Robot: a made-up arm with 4 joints.
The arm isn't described. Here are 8 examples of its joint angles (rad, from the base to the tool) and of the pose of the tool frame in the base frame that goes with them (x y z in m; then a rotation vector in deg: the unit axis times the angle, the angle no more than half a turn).
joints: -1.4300 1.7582 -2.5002 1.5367
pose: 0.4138 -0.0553 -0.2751 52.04 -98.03 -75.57
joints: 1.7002 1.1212 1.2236 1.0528
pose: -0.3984 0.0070 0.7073 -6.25 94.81 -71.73
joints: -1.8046 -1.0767 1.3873 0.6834
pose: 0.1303 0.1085 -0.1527 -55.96 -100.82 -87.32
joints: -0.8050 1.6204 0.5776 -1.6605
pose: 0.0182 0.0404 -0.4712 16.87 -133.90 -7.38
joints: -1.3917 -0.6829 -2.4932 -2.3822
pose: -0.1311 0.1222 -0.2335 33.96 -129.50 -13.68
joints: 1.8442 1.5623 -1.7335 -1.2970
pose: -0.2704 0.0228 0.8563 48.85 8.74 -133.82
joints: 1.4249 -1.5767 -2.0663 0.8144
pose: -0.2734 0.3952 0.5268 -1.74 99.38 -114.48
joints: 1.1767 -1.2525 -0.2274 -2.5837
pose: -0.3732 0.1981 0.5938 -11.86 -23.51 144.16
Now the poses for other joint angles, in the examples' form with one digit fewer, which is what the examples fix.
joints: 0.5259 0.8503 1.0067 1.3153
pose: -0.543 -0.166 0.105 27.6 55.5 -47.3
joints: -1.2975 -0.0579 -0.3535 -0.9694
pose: 0.043 -0.013 -0.309 -6.6 -110.2 22.3
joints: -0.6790 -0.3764 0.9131 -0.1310
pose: -0.232 -0.087 -0.169 -69.4 -61.7 -1.0
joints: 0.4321 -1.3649 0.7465 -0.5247
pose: -0.468 0.146 0.282 -114.6 4.3 75.1
